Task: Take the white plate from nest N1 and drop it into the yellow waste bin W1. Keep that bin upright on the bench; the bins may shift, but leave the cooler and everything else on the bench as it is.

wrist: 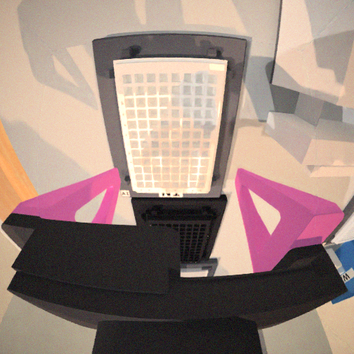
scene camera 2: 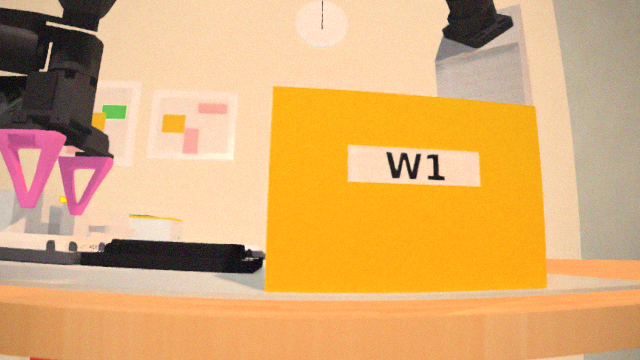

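Where they show: gripper, between the fingertips: point(scene camera 2: 54, 212); arm's base, origin of its link: point(scene camera 2: 477, 31).
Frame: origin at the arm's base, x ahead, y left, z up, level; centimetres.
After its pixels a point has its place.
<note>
The white plate point(wrist: 170, 127) sits in the dark grey nest N1 point(wrist: 233, 90) at the top centre of the wrist view. In scene camera 2 the nest point(scene camera 2: 40, 256) {x 47.8, y 40.4, z -42.0 cm} shows low at the far left, with the plate as a pale strip on it. My gripper point(wrist: 177, 174) point(scene camera 2: 52, 210) {x 52.7, y 34.7, z -37.4 cm} is open and empty, its pink fingers wide apart. It hangs above the bench; in the wrist view the plate lies beyond the fingertips. The yellow waste bin W1 point(scene camera 2: 405, 225) {x 16.0, y 45.0, z -38.7 cm} stands upright on the bench at the right in scene camera 2.
A black nest with a dark grid plate point(wrist: 220, 210) point(scene camera 2: 175, 256) {x 36.9, y 34.6, z -41.4 cm} adjoins N1, towards W1. Pale grey blocky shapes point(wrist: 315, 60) stand right of N1 in the wrist view. A blue bin point(wrist: 345, 295) shows at the lower right there. The bench's wooden edge point(scene camera 2: 320, 325) {x 19.6, y 52.8, z -43.2 cm} runs in front.
</note>
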